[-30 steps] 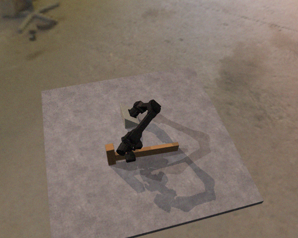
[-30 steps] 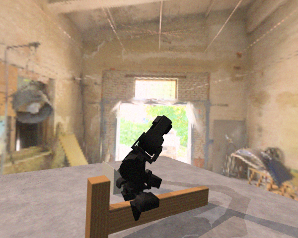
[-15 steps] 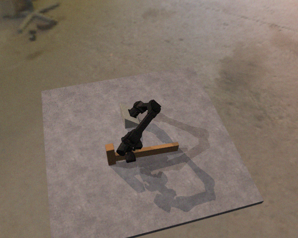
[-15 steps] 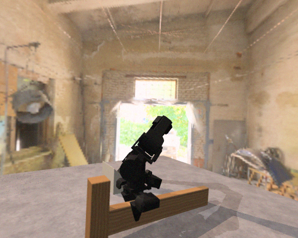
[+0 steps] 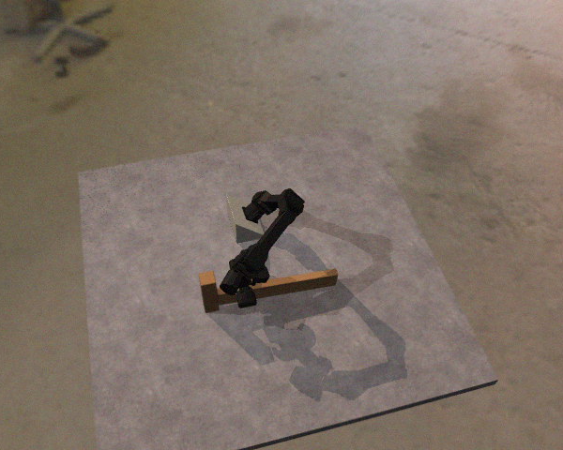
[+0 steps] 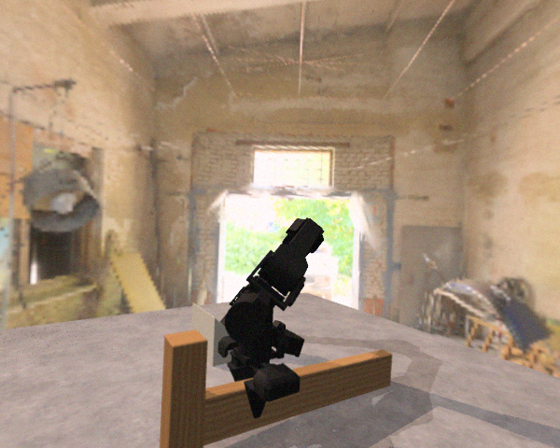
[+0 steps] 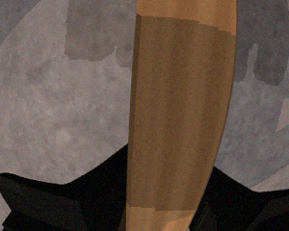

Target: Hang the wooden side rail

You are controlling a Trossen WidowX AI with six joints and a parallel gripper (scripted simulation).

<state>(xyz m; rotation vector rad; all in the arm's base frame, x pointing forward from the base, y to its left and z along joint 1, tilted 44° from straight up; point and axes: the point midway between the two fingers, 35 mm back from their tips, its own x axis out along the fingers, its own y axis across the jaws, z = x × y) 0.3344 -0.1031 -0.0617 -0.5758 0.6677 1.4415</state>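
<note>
The wooden headboard post lies 11 cm to the right of my gripper tip, 5 cm above it and 1 cm behind it.
</note>
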